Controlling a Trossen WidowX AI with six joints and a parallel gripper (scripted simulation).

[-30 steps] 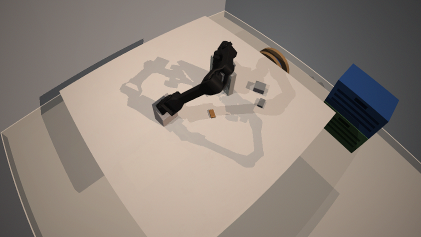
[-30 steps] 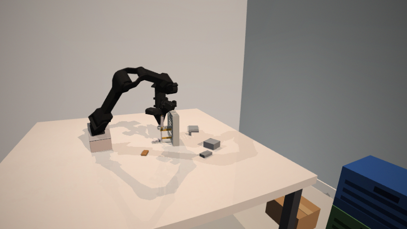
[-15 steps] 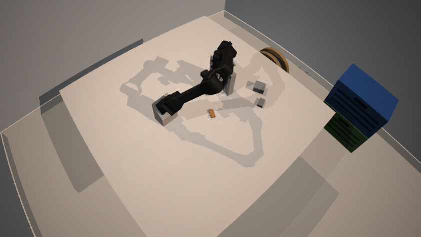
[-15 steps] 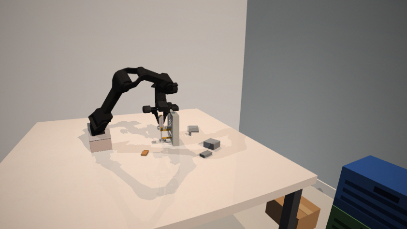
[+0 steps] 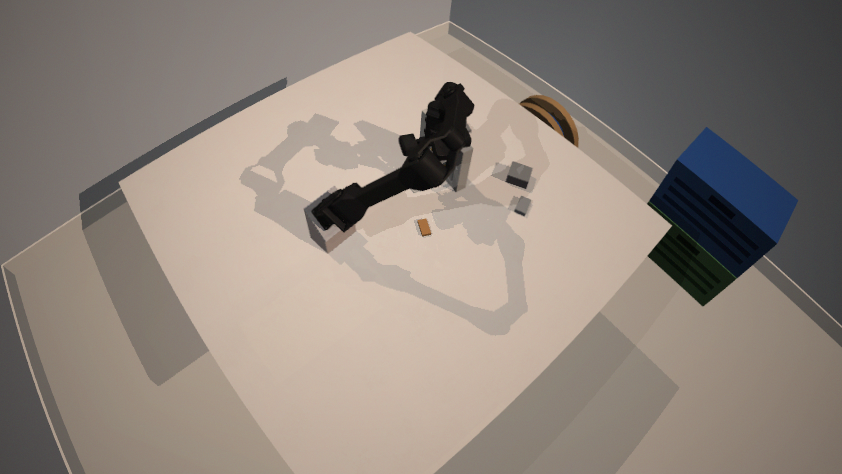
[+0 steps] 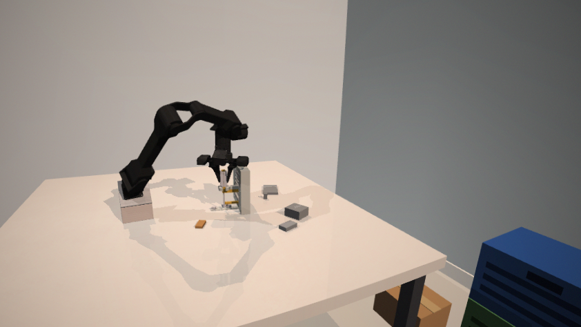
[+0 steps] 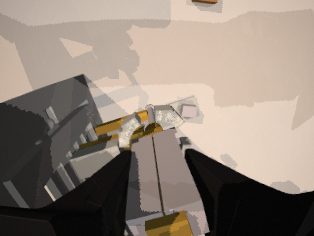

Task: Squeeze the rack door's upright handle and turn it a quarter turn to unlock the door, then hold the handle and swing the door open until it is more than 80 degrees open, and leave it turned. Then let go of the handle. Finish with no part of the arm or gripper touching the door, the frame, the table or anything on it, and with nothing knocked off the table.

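Now: gripper tip 1 cm to the right of the upright handle and 1 cm above it. Round my gripper tip: small orange block: 12 cm behind, 8 cm to the right, 11 cm below.
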